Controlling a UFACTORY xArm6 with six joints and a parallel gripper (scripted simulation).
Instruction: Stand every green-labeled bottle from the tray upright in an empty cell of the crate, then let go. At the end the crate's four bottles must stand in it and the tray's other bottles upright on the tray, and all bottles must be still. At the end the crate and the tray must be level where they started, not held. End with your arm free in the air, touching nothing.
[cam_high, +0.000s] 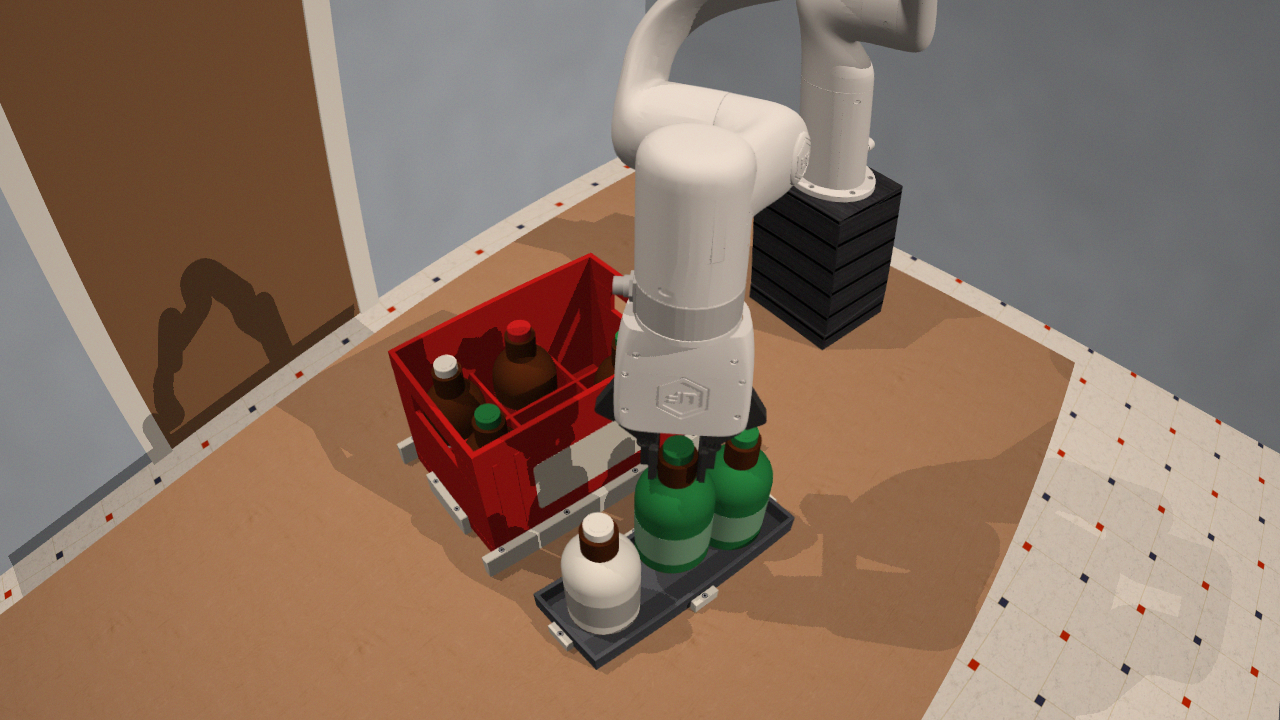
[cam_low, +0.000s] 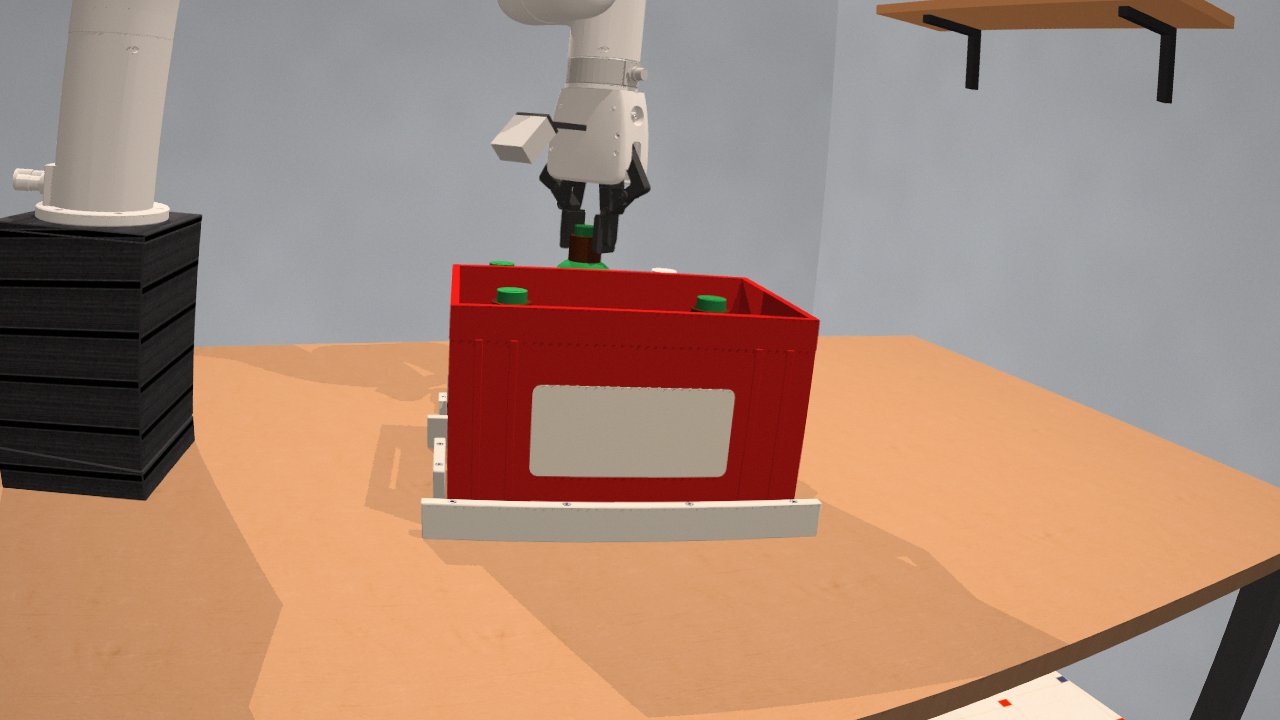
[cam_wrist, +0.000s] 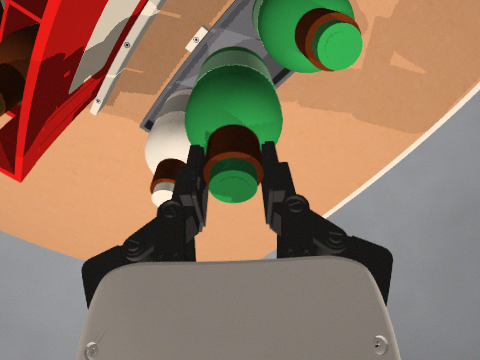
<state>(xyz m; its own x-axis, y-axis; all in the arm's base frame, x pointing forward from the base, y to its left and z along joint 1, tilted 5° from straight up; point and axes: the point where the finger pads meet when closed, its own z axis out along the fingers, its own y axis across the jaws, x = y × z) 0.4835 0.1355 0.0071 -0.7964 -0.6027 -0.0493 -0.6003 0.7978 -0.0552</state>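
My gripper is now 11 cm above the white-labeled bottle, 8 cm short of it and 2 cm to the left of it. The rest, counted from my hand: dark tray: 18 cm below; then green bottle: 11 cm below, 9 cm behind, 1 cm to the left; then crate: 21 cm to the right, 11 cm below, 3 cm behind.
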